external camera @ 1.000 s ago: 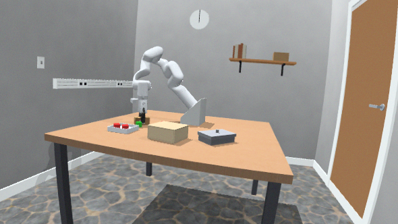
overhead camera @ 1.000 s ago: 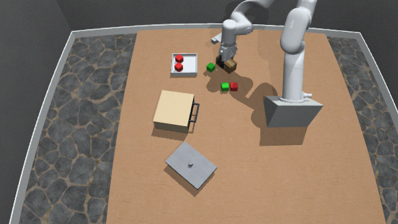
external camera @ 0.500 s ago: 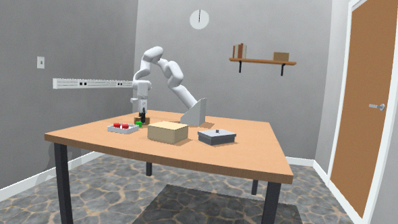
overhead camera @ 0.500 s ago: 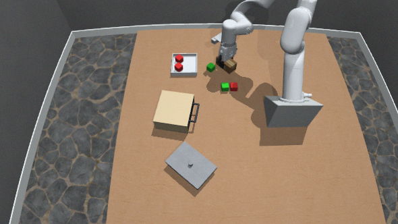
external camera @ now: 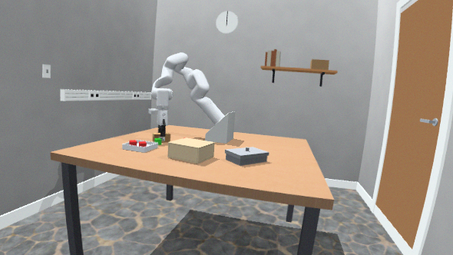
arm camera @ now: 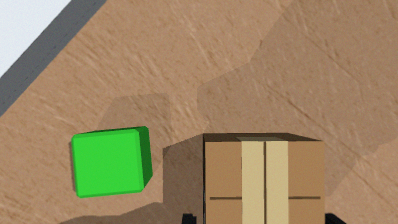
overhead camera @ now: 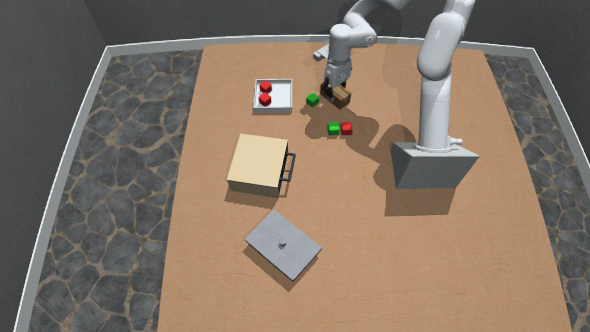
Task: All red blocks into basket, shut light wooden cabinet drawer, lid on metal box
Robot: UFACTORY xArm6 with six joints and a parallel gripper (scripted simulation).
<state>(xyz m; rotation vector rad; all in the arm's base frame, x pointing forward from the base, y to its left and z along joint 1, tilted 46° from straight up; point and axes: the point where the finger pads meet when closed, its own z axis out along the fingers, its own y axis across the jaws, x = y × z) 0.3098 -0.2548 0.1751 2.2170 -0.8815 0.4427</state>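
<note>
My gripper is now 2 cm above the taped cardboard box. From my hand the other things lie so: metal box: 16 cm ahead, 60 cm to the left, 3 cm below; flat lid: 16 cm ahead, 60 cm to the left, 1 cm below; white basket: 23 cm ahead, 1 cm to the left, 4 cm below.
</note>
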